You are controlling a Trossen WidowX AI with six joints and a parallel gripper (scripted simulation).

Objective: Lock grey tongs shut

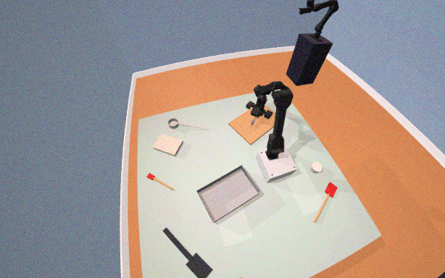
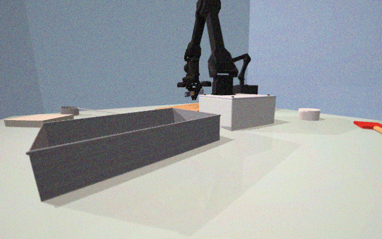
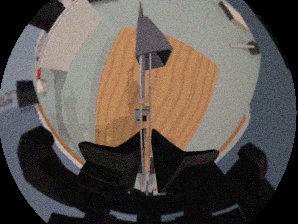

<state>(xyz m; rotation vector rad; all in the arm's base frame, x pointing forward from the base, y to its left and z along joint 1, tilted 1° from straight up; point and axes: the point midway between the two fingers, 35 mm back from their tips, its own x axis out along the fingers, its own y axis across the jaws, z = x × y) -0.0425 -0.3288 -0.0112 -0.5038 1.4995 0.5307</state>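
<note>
The wooden board is 40 mm below my gripper tip. The rest, counted from my gripper tip: white puck: 240 mm behind, 470 mm to the left, 30 mm below; grey roasting tin: 350 mm ahead, 460 mm to the left, 20 mm below; pale board: 670 mm ahead, 40 mm to the left, 40 mm below.
</note>
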